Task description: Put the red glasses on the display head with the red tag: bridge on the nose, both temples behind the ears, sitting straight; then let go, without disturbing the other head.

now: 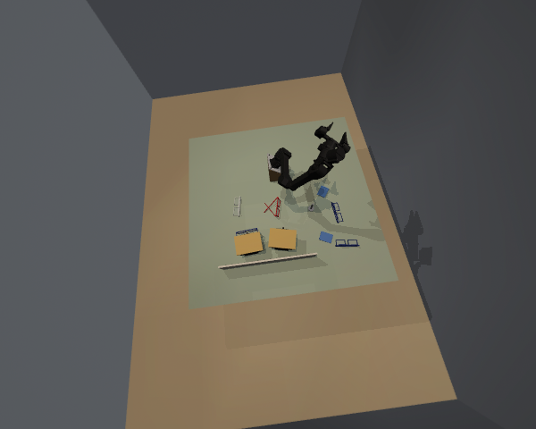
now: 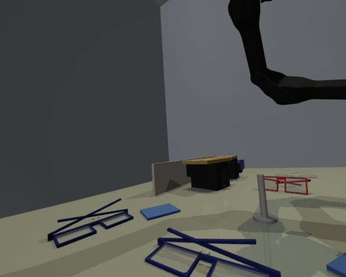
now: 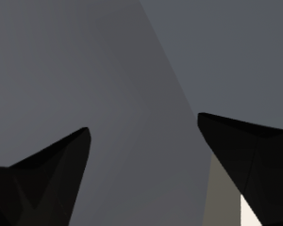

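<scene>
The round base lies 210 mm ahead of my gripper tip, 140 mm to the right of it and 490 mm below it. From my gripper tip the other things lie so: long low board: 490 mm ahead, 520 mm to the right, 460 mm below; display head: 330 mm ahead, 610 mm to the right, 460 mm below.
</scene>
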